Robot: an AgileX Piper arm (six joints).
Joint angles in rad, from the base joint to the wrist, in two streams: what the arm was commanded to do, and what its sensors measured. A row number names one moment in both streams.
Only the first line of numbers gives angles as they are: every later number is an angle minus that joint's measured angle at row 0.
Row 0, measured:
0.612, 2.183, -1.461, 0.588, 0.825, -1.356
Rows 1 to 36, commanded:
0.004, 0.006, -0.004, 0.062, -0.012, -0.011
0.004, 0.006, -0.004, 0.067, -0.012, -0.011
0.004, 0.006, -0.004, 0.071, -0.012, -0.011
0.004, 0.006, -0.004, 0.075, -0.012, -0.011
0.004, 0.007, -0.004, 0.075, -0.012, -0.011
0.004, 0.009, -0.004, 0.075, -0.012, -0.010
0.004, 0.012, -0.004, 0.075, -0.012, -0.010
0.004, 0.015, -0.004, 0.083, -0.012, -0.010
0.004, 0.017, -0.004, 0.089, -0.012, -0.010
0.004, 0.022, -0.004, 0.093, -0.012, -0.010
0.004, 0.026, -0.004, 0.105, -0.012, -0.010
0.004, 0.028, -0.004, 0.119, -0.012, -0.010
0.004, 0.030, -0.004, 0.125, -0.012, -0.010
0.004, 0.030, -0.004, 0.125, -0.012, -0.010
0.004, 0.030, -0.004, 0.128, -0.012, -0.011
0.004, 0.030, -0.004, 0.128, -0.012, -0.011
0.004, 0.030, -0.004, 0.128, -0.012, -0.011
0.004, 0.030, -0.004, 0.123, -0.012, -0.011
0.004, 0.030, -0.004, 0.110, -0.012, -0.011
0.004, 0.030, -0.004, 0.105, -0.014, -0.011
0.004, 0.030, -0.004, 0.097, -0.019, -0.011
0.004, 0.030, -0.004, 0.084, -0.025, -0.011
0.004, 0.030, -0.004, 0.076, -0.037, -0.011
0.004, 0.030, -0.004, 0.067, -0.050, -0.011
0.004, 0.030, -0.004, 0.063, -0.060, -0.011
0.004, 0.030, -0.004, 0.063, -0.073, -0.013
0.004, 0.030, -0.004, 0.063, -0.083, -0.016
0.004, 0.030, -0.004, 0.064, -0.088, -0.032
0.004, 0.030, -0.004, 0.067, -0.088, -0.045
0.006, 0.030, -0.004, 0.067, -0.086, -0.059
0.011, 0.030, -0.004, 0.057, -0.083, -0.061
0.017, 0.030, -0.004, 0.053, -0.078, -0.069
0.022, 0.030, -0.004, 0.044, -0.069, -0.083
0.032, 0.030, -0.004, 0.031, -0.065, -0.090
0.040, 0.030, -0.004, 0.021, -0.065, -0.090
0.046, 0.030, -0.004, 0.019, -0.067, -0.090
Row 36, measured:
0.018, 0.023, -0.002, 0.059, -0.078, -0.067
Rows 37 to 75, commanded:
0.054, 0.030, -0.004, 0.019, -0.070, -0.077
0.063, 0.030, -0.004, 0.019, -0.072, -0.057
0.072, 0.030, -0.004, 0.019, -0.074, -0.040
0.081, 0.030, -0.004, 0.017, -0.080, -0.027
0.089, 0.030, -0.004, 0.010, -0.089, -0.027
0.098, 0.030, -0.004, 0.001, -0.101, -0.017
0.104, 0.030, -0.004, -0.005, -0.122, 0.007
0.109, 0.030, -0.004, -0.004, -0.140, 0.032
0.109, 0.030, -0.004, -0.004, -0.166, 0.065
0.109, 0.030, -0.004, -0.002, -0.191, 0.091
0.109, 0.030, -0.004, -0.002, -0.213, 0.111
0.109, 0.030, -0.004, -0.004, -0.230, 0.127
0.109, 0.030, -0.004, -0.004, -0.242, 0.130
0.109, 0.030, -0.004, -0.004, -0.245, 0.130
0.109, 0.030, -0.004, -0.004, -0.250, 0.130
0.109, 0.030, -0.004, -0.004, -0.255, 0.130
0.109, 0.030, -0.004, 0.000, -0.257, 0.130
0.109, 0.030, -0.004, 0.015, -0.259, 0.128
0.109, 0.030, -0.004, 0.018, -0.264, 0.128
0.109, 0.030, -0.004, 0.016, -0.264, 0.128
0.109, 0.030, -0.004, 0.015, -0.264, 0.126
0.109, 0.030, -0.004, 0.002, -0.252, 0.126
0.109, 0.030, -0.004, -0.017, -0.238, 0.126
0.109, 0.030, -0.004, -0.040, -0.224, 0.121
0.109, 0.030, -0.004, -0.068, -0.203, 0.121
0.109, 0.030, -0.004, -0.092, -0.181, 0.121
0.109, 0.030, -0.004, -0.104, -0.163, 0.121
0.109, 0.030, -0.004, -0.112, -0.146, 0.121
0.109, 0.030, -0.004, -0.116, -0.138, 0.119
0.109, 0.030, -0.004, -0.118, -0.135, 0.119
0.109, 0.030, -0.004, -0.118, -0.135, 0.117
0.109, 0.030, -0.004, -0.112, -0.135, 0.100
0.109, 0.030, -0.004, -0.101, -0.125, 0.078
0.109, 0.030, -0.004, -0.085, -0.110, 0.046
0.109, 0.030, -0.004, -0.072, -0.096, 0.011
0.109, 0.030, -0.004, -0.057, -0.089, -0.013
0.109, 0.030, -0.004, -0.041, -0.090, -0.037
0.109, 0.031, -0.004, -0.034, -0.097, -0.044
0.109, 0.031, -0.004, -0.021, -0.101, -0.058
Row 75, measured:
0.108, 0.023, -0.008, -0.042, -0.136, 0.019
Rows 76 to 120, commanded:
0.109, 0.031, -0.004, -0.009, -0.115, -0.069
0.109, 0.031, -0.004, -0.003, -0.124, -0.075
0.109, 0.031, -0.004, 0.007, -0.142, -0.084
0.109, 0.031, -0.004, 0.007, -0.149, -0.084
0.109, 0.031, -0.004, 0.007, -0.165, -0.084
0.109, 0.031, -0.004, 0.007, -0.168, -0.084
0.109, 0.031, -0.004, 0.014, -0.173, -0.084
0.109, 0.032, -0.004, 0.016, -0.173, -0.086
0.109, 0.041, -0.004, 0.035, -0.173, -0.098
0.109, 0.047, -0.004, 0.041, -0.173, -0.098
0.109, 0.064, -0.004, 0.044, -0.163, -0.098
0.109, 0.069, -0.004, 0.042, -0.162, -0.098
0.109, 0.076, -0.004, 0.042, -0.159, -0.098
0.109, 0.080, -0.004, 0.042, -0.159, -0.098
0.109, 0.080, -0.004, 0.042, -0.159, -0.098
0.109, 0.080, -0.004, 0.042, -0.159, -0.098
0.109, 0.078, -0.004, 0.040, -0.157, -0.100
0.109, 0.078, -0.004, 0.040, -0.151, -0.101
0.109, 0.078, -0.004, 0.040, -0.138, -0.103
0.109, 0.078, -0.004, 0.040, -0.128, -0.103
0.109, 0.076, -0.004, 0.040, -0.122, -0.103
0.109, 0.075, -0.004, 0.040, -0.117, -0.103
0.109, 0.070, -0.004, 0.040, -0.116, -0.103
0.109, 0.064, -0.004, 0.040, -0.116, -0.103
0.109, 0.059, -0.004, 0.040, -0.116, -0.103
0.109, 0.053, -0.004, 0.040, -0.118, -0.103
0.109, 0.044, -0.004, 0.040, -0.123, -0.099
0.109, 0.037, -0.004, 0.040, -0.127, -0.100
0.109, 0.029, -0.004, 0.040, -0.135, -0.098
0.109, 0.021, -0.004, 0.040, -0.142, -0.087
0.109, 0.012, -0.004, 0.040, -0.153, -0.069
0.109, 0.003, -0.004, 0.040, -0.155, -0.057
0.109, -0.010, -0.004, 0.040, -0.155, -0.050
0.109, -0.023, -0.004, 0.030, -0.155, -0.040
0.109, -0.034, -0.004, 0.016, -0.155, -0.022
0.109, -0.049, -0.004, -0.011, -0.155, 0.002
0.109, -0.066, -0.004, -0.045, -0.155, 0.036
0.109, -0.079, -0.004, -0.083, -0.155, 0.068
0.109, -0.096, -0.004, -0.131, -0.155, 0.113
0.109, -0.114, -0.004, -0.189, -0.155, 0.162
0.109, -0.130, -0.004, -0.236, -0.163, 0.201
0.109, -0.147, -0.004, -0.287, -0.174, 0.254
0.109, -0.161, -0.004, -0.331, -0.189, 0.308
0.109, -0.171, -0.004, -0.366, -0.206, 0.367
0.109, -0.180, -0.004, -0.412, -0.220, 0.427
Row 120, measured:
0.108, -0.126, -0.004, -0.245, -0.166, 0.216
